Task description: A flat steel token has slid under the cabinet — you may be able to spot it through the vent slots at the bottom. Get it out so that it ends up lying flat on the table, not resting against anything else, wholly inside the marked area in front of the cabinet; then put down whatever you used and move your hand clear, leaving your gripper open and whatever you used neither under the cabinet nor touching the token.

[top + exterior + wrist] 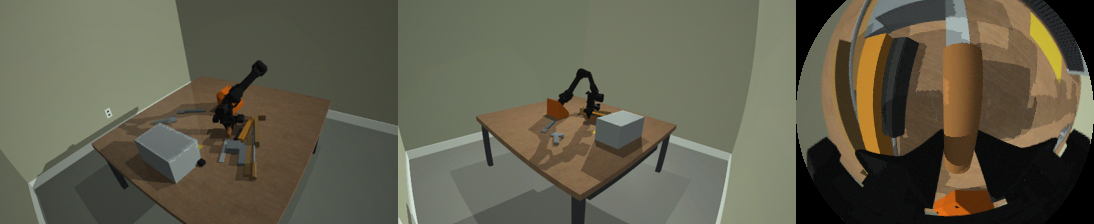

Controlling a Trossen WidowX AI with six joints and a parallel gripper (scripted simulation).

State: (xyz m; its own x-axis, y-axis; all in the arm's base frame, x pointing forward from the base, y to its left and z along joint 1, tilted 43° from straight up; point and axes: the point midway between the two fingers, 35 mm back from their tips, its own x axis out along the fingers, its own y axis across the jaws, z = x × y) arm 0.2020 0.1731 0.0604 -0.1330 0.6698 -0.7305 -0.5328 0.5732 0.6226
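Right now my gripper tip is 9 cm to the right of the orange bar, 5 cm past it and 1 cm below it. From my gripper tip the other things lie so: grey block: 13 cm to the left, 12 cm ahead, 1 cm above; then wooden stick: 23 cm to the left, 11 cm ahead; then grey t-piece: 44 cm to the right, 17 cm ahead.
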